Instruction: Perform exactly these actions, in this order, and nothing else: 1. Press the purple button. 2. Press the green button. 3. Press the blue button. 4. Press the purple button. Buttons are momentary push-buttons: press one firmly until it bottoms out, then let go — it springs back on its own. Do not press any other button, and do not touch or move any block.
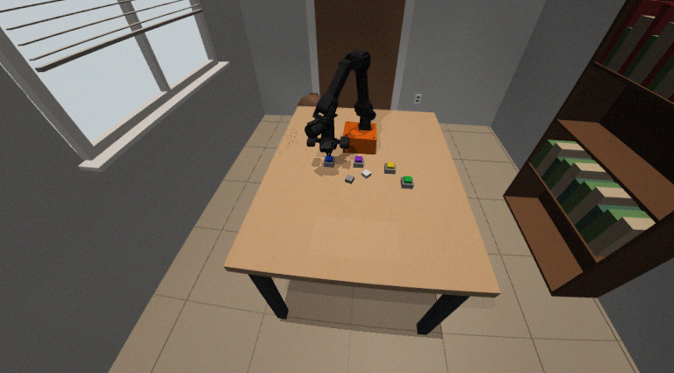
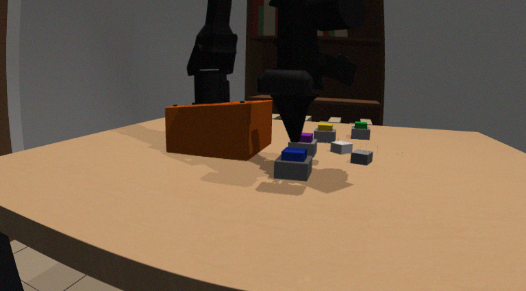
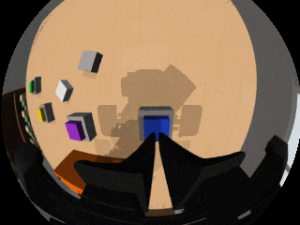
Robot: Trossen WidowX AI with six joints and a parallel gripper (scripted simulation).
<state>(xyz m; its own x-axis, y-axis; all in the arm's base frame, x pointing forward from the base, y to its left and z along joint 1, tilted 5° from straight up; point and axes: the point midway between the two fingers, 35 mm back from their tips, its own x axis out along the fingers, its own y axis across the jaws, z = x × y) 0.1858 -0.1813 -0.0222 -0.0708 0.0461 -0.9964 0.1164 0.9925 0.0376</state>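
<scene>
The blue button lies 20 mm below my gripper tip. The rest, counted from my gripper tip: purple button 10 mm ahead, 140 mm to the left, 20 mm below; then dark grey block 110 mm ahead, 90 mm to the left, 40 mm below; then light grey block 80 mm ahead, 170 mm to the left, 40 mm below.
</scene>
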